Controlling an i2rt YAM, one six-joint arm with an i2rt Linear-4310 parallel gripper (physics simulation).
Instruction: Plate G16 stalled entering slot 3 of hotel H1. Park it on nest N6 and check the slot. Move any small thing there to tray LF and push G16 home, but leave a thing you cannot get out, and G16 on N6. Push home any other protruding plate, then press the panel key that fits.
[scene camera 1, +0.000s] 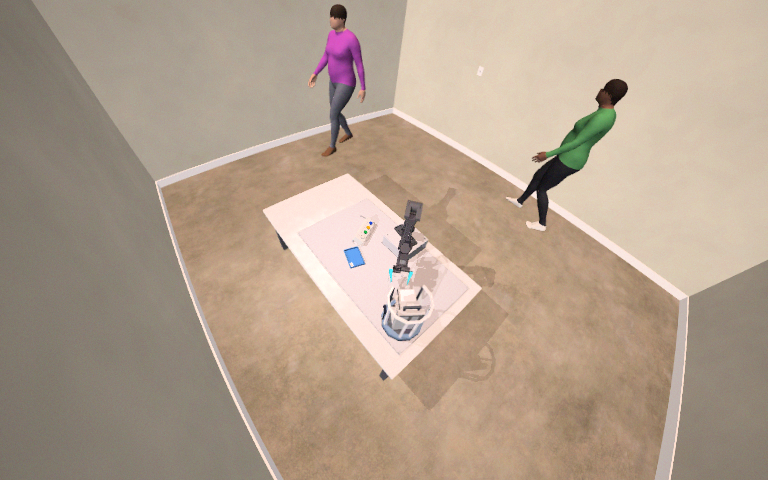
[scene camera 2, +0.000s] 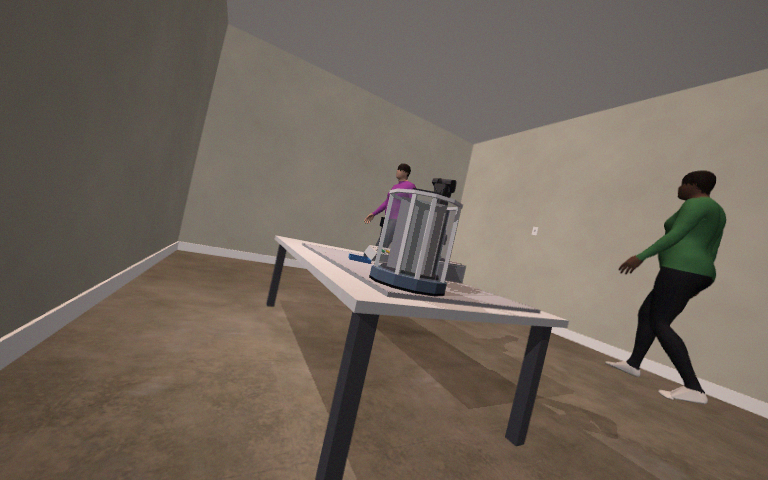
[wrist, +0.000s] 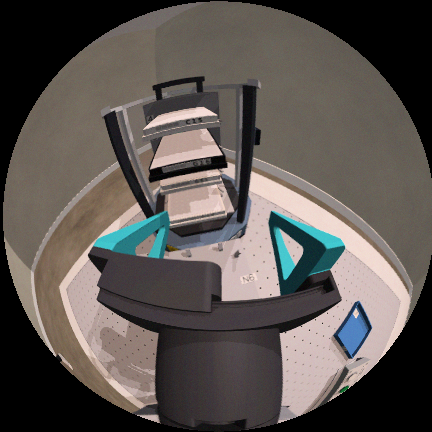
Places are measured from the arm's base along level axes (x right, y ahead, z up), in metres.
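Pixels of known places: gripper, fingertip midpoint: (scene camera 1: 399, 283) (wrist: 218, 216).
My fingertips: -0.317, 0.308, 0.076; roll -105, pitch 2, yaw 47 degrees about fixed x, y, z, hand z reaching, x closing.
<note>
For each thing: its top centre in the pictures, then the offset to it from my fingertips, as dx, dy, dz.
- plate C15 at its top centre: (wrist: 179, 113) (scene camera 1: 408, 300) -0.131, +0.049, +0.074
- Nest N6 at its top centre: (wrist: 212, 290) (scene camera 1: 399, 284) +0.029, -0.042, -0.093
- blue tray at its top centre: (wrist: 357, 331) (scene camera 2: 359, 256) (scene camera 1: 354, 256) +0.392, +0.076, -0.151
- key panel at its top centre: (scene camera 2: 382, 247) (scene camera 1: 364, 227) +0.542, -0.095, -0.085
My gripper (scene camera 1: 400, 277) (wrist: 218, 216) is open and empty, with its teal fingers in front of hotel H1 (scene camera 1: 432, 305) (scene camera 2: 416, 279) (wrist: 249, 150). In the wrist view, dark-edged plate G16 (wrist: 187, 147) sticks out toward me, beyond plate C15 (wrist: 189, 120) above and another light plate (wrist: 192, 183) below. A light plate (wrist: 195, 204) lies lowest. The inside of slot 3 is hidden behind G16. Nest N6 (wrist: 220, 246), with small pegs and its label, holds no plate. The blue tray (scene camera 1: 354, 257) (scene camera 2: 360, 258) (wrist: 353, 327) has an unreadable label.
The key panel (scene camera 1: 365, 230) (wrist: 345, 384) stands beyond the blue tray, with green, orange and blue keys in scene camera 1. A grey box-like housing (scene camera 1: 394, 244) stands by the arm base. Dark upright posts flank the plates. Two people stand away from the table (scene camera 1: 305, 234) (scene camera 2: 453, 314).
</note>
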